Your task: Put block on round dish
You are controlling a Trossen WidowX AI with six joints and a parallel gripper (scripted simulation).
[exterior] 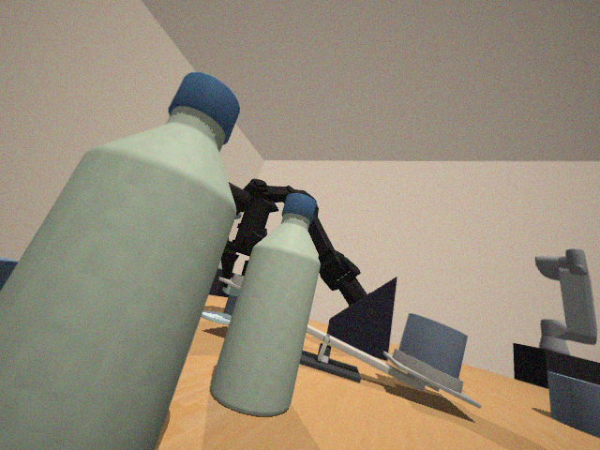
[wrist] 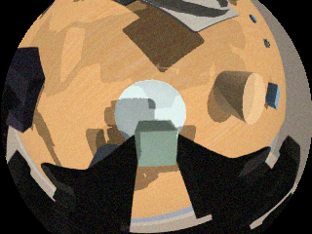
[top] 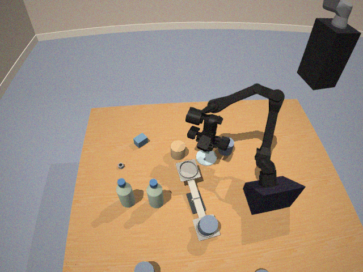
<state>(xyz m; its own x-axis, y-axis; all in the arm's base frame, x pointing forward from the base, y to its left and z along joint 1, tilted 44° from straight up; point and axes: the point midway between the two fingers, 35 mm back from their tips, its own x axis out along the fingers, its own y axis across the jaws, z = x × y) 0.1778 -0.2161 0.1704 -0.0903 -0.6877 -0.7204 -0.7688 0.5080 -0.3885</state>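
Now: gripper tip 6 cm above the pale blue round dish. From my gripper tip the other things lie so: blue block 29 cm ahead, 17 cm to the right, 4 cm below; then tan cylinder 11 cm ahead, 6 cm to the right, 3 cm below; then pale green block right at my gripper tip.
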